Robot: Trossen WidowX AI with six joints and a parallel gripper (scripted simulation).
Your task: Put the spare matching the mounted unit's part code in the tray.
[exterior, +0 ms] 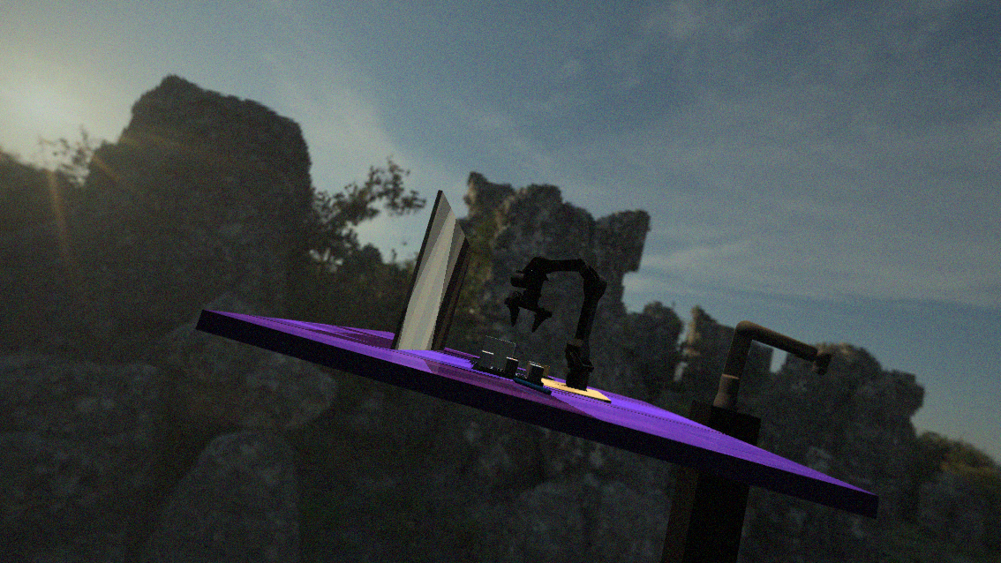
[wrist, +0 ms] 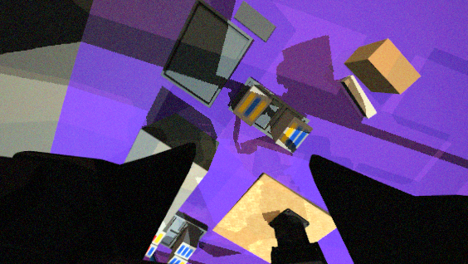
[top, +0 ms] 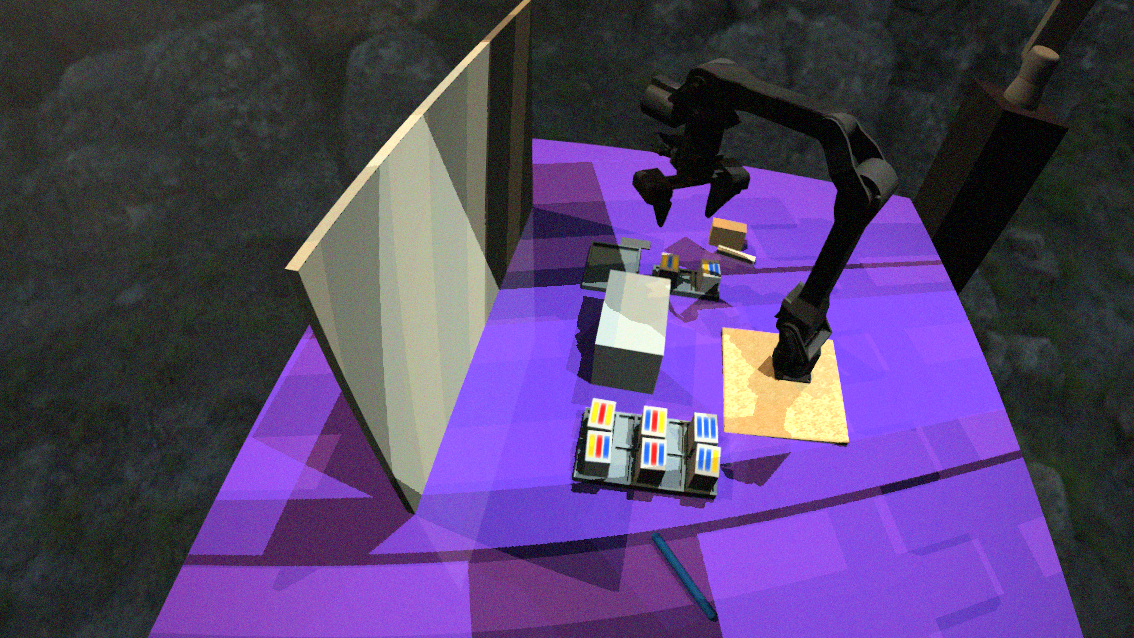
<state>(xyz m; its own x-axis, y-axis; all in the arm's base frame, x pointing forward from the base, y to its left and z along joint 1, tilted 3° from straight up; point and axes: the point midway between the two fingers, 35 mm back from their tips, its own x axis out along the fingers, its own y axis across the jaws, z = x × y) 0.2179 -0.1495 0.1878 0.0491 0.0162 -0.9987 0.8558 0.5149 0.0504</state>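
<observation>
My gripper tip is 7 cm past the spare, 2 cm to the left of it and 12 cm above it. From my gripper tip the other things lie so: flat grey tray 11 cm ahead, 3 cm to the right, 16 cm below; tall panel 31 cm ahead, 16 cm to the left, 6 cm above; dark rack 3 cm behind, 2 cm to the right, 15 cm below.
</observation>
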